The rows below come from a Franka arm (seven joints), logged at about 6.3 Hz.
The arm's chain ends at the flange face. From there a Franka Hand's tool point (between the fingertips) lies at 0.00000 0.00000 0.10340 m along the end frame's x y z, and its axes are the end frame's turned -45 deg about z.
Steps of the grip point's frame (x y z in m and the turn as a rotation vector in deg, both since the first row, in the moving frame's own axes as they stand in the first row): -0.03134, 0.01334, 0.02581, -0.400, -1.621, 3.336; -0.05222, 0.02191, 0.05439, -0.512, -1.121, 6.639; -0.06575, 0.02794, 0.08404, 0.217, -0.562, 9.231; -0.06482, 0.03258, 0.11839, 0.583, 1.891, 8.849; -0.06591, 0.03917, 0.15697, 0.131, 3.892, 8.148; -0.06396, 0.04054, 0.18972, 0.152, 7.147, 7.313; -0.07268, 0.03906, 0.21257, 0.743, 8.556, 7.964; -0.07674, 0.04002, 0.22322, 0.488, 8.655, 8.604
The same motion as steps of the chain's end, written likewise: -0.01110, 0.02906, 0.02585, -1.429, -0.863, 3.336; -0.02054, 0.05038, 0.05441, -1.155, -0.431, 6.639; -0.02571, 0.06589, 0.08405, -0.244, -0.551, 9.231; -0.02470, 0.07189, 0.11845, 1.749, 0.925, 8.849; -0.02405, 0.07907, 0.15721, 2.845, 2.659, 8.148; -0.02603, 0.08259, 0.19052, 5.161, 4.946, 7.313; -0.03450, 0.09011, 0.21373, 6.575, 5.525, 7.964; -0.03718, 0.09336, 0.22440, 6.465, 5.775, 8.604
